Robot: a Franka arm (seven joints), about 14 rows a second.
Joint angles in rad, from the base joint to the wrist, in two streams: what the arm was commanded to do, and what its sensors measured. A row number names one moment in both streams.
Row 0, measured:
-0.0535, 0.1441, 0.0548, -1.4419, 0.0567, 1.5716, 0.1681
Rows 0 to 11, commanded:
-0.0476, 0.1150, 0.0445, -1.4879, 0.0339, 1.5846, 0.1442
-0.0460, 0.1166, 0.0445, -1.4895, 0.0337, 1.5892, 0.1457
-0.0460, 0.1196, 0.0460, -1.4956, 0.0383, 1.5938, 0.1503
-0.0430, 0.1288, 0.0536, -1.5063, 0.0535, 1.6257, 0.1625
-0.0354, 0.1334, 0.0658, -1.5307, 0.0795, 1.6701, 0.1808
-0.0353, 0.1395, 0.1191, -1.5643, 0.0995, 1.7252, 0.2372
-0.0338, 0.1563, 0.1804, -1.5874, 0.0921, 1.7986, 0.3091
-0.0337, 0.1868, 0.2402, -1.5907, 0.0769, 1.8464, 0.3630
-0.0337, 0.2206, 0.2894, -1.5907, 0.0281, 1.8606, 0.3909
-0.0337, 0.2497, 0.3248, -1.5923, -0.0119, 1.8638, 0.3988
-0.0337, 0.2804, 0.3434, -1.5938, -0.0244, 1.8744, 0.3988
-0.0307, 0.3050, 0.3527, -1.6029, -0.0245, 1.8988, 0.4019
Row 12, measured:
-0.0223, 0.2525, 0.3336, -1.6046, -0.0006, 1.8630, 0.3899
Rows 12 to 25, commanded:
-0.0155, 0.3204, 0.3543, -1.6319, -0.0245, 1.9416, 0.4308
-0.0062, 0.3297, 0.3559, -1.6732, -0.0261, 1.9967, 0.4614
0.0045, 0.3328, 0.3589, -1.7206, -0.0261, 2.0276, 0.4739
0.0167, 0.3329, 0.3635, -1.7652, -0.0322, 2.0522, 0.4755
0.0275, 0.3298, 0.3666, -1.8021, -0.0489, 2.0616, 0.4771
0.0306, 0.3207, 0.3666, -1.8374, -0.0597, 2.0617, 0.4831
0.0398, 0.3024, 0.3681, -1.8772, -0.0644, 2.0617, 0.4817
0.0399, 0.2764, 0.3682, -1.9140, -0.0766, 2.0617, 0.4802
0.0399, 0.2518, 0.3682, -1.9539, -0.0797, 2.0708, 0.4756
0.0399, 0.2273, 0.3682, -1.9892, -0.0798, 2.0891, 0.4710
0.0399, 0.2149, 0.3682, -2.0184, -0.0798, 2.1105, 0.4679
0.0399, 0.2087, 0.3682, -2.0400, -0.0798, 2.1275, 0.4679
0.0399, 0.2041, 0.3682, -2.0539, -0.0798, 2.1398, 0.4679
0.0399, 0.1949, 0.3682, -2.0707, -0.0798, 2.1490, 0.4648
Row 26, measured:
0.0434, 0.2467, 0.3672, -1.9996, -0.0658, 2.1062, 0.4560
